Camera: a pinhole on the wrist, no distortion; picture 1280 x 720 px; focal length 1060.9 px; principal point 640.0 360.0 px. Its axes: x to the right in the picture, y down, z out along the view. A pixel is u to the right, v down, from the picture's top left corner.
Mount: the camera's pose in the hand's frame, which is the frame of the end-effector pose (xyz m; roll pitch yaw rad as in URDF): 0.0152 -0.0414 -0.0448 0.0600 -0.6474 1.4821
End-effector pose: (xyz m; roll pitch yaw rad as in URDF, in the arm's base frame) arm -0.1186 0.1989 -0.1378 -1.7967 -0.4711 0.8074
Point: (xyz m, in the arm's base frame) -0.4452 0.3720 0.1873
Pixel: 423.9 255.7
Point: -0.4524 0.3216 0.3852
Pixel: 71.4 133.6
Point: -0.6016 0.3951 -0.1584
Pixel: outside the picture
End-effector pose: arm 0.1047 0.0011 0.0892 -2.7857 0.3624 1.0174
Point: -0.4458 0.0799 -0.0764
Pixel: 588.5 672.4
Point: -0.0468 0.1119 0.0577
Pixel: 529.0 302.4
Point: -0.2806 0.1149 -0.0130
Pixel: 534.2 561.8
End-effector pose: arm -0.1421 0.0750 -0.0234 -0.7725 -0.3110 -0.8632
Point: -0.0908 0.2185 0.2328
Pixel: 1212.5 439.7
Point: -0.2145 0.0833 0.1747
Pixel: 564.9 389.0
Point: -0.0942 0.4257 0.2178
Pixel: outside the picture
